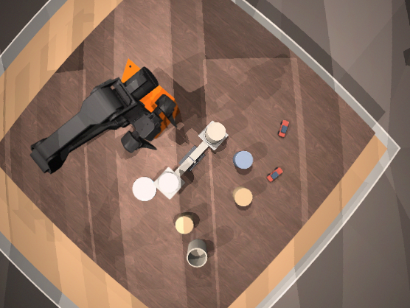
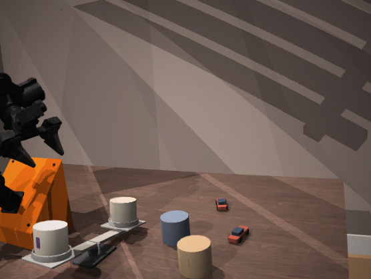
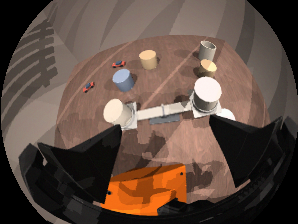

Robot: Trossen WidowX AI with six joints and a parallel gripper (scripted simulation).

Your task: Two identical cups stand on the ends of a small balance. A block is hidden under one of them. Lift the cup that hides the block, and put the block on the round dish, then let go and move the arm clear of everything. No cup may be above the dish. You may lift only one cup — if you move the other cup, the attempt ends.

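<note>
Right now my gripper tip is 11 cm short of the grey block, 12 cm to the right of it and 19 cm above it. Round my gripper tip: blue cylinder (26 cm ahead, 13 cm to the left, 20 cm below); round dish (2 cm ahead, 23 cm to the right, 23 cm below).
</note>
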